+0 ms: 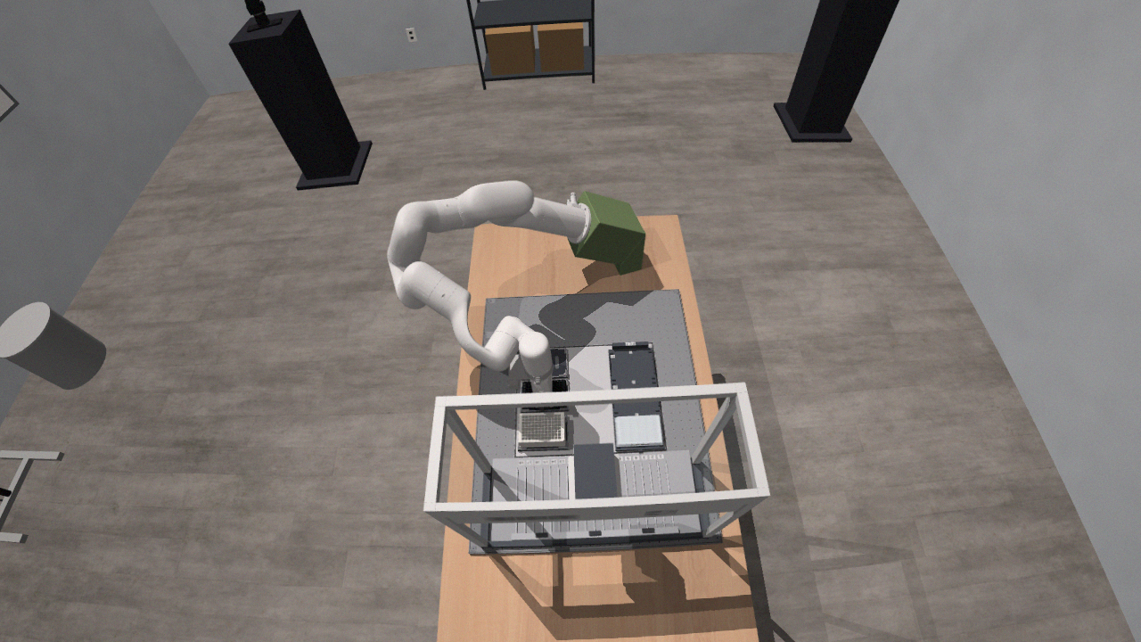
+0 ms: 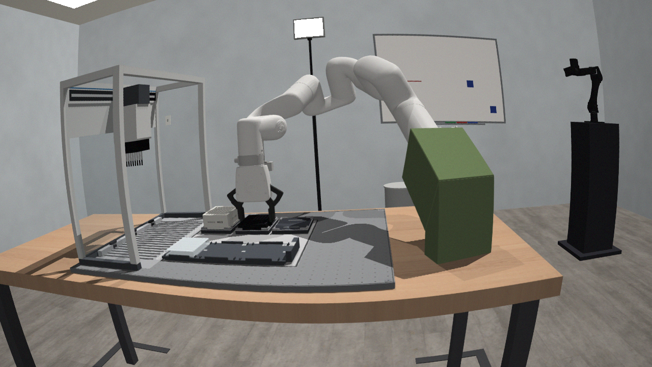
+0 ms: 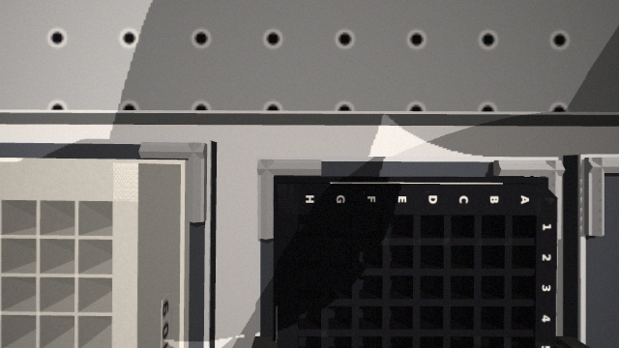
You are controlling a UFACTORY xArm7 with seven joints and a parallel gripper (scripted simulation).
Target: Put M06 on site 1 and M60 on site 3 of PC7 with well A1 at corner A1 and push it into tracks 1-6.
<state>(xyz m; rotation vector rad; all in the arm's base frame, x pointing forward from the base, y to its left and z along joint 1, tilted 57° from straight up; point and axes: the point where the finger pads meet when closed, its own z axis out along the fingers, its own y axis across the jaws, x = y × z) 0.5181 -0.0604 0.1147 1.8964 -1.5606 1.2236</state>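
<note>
My hand is 10 mm above the black 96-well plate M06. From my hand the other things lie so: nest S2 (20 mm below); white deep-well block M09 (110 mm ahead, 10 mm to the right); nest S1 (110 mm behind, 20 mm below).
</note>
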